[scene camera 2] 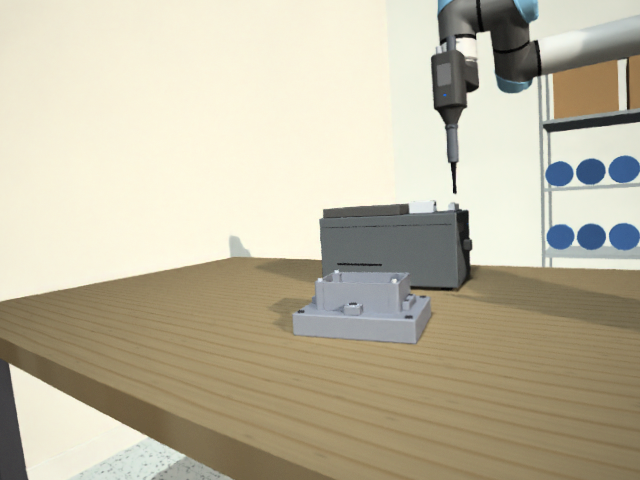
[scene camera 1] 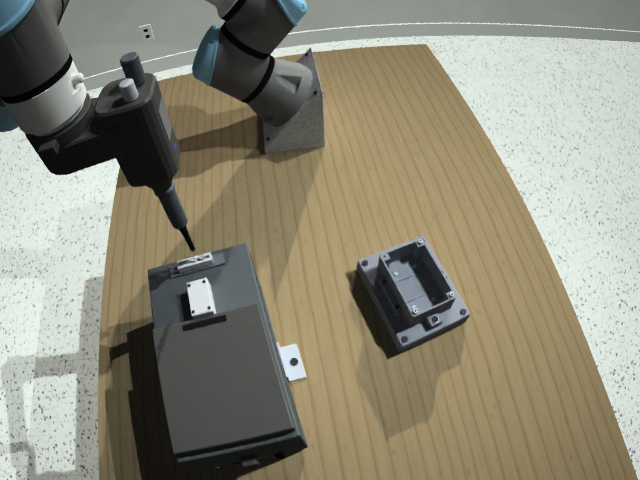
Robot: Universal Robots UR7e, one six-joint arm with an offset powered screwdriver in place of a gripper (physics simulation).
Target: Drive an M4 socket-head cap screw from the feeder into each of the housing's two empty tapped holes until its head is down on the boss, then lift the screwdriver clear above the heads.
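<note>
My screwdriver (scene camera 1: 193, 249) (scene camera 2: 454, 192) has its slim black bit upright, a little above the silver pickup block (scene camera 1: 194, 262) (scene camera 2: 453, 206) at the end of the dark screw feeder (scene camera 1: 222, 382) (scene camera 2: 387, 248). The bit does not touch the block, and no screw shows on its tip. The grey housing (scene camera 1: 374, 302) (scene camera 2: 356, 326) stands on the table apart from the feeder. Bright screw heads show on three corner bosses of its inner box, at far right (scene camera 1: 420, 241), near right (scene camera 1: 451, 294) and near left (scene camera 1: 415, 310) in scene camera 1. The far-left boss (scene camera 1: 384, 256) shows no bright head.
The wooden table (scene camera 1: 377, 155) (scene camera 2: 206, 320) carries the arm's grey base bracket (scene camera 1: 299, 131) at its far end. A white block (scene camera 1: 200, 297) (scene camera 2: 422, 206) sits on the feeder, and a white tab (scene camera 1: 292, 370) sticks out from its side. A shelf rack (scene camera 2: 589, 121) stands behind.
</note>
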